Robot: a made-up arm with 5 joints. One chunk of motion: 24 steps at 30 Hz.
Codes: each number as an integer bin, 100 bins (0 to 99) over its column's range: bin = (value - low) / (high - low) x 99, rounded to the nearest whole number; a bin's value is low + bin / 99 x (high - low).
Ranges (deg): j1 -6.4..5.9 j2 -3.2..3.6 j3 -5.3..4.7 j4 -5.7..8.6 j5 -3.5..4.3
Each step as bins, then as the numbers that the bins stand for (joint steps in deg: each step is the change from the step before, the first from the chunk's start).
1 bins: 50 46 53 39 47
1 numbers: -0.188 -0.040 0.054 -0.067 0.203
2 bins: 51 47 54 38 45
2 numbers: -0.064 0.028 0.155 -0.211 0.045
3 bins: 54 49 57 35 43
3 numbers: 0.309 0.166 0.458 -0.644 -0.112
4 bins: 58 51 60 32 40
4 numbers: 0.806 0.303 0.761 -1.078 -0.348
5 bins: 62 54 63 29 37
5 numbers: 1.303 0.509 1.064 -1.511 -0.585
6 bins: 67 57 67 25 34
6 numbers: 1.924 0.715 1.468 -2.089 -0.821
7 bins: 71 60 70 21 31
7 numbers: 2.421 0.921 1.771 -2.667 -1.058
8 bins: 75 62 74 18 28
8 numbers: 2.918 1.059 2.175 -3.100 -1.294
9 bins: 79 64 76 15 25
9 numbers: 3.415 1.196 2.377 -3.533 -1.530
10 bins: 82 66 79 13 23
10 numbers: 3.788 1.333 2.680 -3.822 -1.688
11 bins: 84 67 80 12 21
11 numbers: 4.036 1.402 2.781 -3.967 -1.845
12 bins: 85 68 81 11 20
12 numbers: 4.161 1.471 2.882 -4.111 -1.924
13 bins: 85 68 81 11 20
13 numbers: 4.161 1.471 2.882 -4.111 -1.924
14 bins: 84 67 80 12 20
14 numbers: 4.036 1.402 2.781 -3.967 -1.924
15 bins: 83 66 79 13 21
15 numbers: 3.912 1.333 2.680 -3.822 -1.845
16 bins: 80 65 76 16 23
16 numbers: 3.539 1.265 2.377 -3.389 -1.688
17 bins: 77 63 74 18 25
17 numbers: 3.167 1.127 2.175 -3.100 -1.530
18 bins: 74 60 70 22 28
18 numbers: 2.794 0.921 1.771 -2.522 -1.294
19 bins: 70 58 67 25 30
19 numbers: 2.297 0.784 1.468 -2.089 -1.136
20 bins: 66 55 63 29 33
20 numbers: 1.800 0.578 1.064 -1.511 -0.900
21 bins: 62 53 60 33 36
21 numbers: 1.303 0.440 0.761 -0.933 -0.664
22 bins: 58 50 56 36 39
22 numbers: 0.806 0.234 0.357 -0.500 -0.427
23 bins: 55 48 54 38 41
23 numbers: 0.433 0.097 0.155 -0.211 -0.270
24 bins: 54 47 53 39 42
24 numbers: 0.309 0.028 0.054 -0.067 -0.191
